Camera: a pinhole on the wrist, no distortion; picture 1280 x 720 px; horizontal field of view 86.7 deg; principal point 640.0 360.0 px. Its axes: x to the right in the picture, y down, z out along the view. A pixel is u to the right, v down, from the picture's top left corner.
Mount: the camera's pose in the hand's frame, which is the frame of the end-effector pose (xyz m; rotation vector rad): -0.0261 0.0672 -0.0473 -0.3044 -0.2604 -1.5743
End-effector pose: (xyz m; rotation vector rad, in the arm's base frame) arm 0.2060 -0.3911 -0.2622 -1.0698 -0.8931 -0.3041
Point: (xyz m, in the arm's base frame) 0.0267 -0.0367 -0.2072
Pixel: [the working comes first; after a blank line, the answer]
In the camera's frame: 0.1959 0.0139 0.4049

968 383
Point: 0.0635 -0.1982 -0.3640
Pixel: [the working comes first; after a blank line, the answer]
In the camera's frame: 0.0923 -0.1093 0.2433

897 55
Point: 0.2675 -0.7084 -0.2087
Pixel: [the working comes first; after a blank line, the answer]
In the camera's frame: 0.1149 0.0558 -0.3028

behind the camera
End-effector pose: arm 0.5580 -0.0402 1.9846 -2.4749 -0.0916 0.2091
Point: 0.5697 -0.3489 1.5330
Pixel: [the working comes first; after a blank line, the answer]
In the camera's frame: -0.3513 0.0421 0.3590

outside the picture
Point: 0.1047 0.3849 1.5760
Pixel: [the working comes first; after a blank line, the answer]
In the camera's frame: 0.4002 -0.3304 0.5894

outside the picture
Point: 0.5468 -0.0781 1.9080
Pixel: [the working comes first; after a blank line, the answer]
In the camera's frame: 0.0210 0.0181 0.0846

808 505
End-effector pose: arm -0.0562 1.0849 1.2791 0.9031 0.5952 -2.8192
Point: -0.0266 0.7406 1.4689
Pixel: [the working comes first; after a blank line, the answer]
In the camera's frame: -0.0684 -0.1218 0.3556

510 128
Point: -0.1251 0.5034 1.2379
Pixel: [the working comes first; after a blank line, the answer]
In the camera's frame: -0.3337 0.0848 0.4348

120 492
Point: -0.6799 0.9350 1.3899
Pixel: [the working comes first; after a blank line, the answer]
In the camera's frame: 0.2794 0.4595 0.4646

outside the picture
